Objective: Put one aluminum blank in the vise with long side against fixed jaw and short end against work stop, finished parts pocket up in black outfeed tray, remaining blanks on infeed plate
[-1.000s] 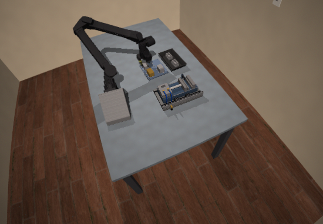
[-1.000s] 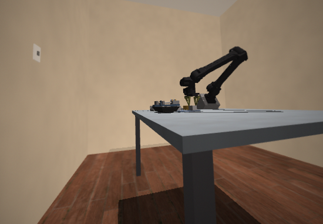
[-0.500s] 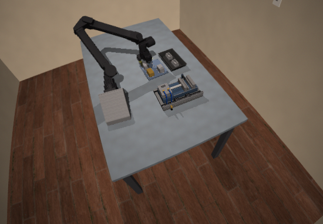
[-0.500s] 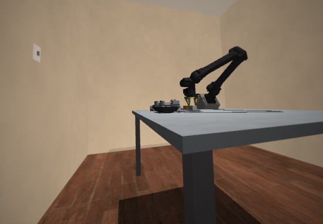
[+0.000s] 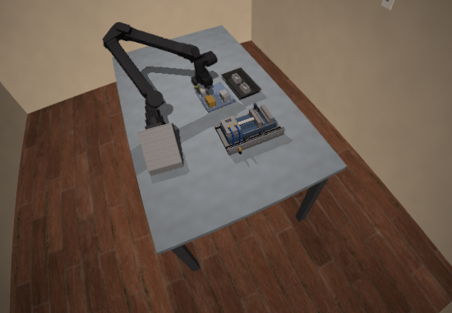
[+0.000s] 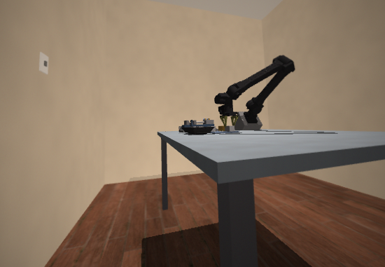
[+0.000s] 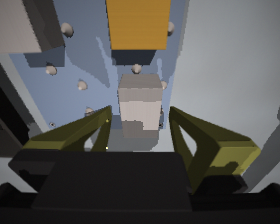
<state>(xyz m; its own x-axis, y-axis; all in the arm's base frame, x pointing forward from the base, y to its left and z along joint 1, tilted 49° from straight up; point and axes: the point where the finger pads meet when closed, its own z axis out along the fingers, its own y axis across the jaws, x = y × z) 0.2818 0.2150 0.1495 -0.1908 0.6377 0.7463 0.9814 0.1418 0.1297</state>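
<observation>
My gripper is now 90 mm to the left of the yellow brass blank, 20 mm short of it and 20 mm above it. The rest, counted from my hand: blue vise base: 330 mm to the right, 160 mm ahead.
</observation>
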